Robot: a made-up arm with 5 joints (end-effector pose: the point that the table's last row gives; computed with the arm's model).
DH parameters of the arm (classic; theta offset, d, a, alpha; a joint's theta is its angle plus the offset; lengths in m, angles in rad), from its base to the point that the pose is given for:
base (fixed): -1.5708 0.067 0 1.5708
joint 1: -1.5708 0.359 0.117 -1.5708
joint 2: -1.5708 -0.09 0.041 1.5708
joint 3: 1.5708 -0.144 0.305 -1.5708
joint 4: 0 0.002 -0.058 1.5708
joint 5: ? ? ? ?
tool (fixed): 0.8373 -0.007 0 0
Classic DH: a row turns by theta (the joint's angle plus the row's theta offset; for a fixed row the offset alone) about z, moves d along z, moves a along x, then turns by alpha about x.
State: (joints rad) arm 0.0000 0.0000 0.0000 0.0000 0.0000
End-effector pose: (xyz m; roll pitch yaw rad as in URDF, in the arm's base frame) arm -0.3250 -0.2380 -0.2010 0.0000 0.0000 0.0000
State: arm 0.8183 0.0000 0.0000 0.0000 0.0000
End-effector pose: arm -0.3250 -0.3583 0.0575 -0.8183 0.0000 0.0000
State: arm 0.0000 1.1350 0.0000 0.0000 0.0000
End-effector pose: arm -0.2078 -0.2380 -0.0829 0.0000 -1.1350 0.0000
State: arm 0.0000 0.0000 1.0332 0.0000 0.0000
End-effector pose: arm -0.0799 -0.0135 -0.2010 0.0000 0.0000 1.0332
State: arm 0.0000 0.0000 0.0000 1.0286 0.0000
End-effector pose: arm -0.3250 -0.2209 -0.2173 1.0286 0.0000 0.0000
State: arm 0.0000 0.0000 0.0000 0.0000 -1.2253
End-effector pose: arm -0.4495 -0.2531 -0.2010 0.0000 0.0000 -1.2253
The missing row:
joint 5: 0.7335 0 0.109 0
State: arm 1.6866 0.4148 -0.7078 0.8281 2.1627
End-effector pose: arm -0.4779 -0.1904 0.1618 -0.3182 1.0080 2.1688
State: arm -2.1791 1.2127 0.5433 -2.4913 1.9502
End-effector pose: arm -0.0618 0.1350 -0.1496 0.3508 0.6419 0.8147
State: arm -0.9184 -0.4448 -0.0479 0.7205 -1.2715
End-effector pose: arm -0.5330 0.0370 -0.2559 -3.0841 1.4668 1.9296
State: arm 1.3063 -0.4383 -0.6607 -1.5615 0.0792
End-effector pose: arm -0.5655 -0.2089 0.2241 -2.8116 -0.5050 -0.6818
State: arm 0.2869 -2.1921 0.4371 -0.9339 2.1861
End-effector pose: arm -0.6292 -0.0918 0.0806 2.1806 -1.0745 1.8033
